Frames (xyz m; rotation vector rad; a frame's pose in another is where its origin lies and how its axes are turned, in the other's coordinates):
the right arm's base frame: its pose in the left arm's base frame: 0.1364 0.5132 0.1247 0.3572 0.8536 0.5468
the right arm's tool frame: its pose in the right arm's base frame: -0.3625 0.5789 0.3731 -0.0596 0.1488 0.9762
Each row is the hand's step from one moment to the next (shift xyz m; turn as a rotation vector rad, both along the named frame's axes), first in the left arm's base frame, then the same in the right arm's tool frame.
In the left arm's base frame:
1: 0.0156 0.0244 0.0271 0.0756 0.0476 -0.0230
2: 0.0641 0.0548 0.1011 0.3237 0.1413 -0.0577
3: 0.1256 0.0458 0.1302 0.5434 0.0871 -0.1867
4: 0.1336 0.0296 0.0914 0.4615 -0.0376 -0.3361
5: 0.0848 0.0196 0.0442 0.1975 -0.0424 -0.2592
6: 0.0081 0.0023 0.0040 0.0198 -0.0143 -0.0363
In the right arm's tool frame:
1: 0.0227 0.0114 0.0305 0.0418 -0.0656 0.0497
2: 0.0479 0.0401 0.1159 0.1160 -0.2460 0.2326
3: 0.0336 0.0266 0.1816 0.0465 -0.4793 0.3254
4: 0.0174 -0.0086 0.1634 -0.0689 -0.5446 0.1611
5: 0.0121 -0.0165 0.0954 -0.0539 -0.3242 -0.0025
6: 0.0016 -0.0018 0.0090 -0.0153 -0.0404 -0.0072

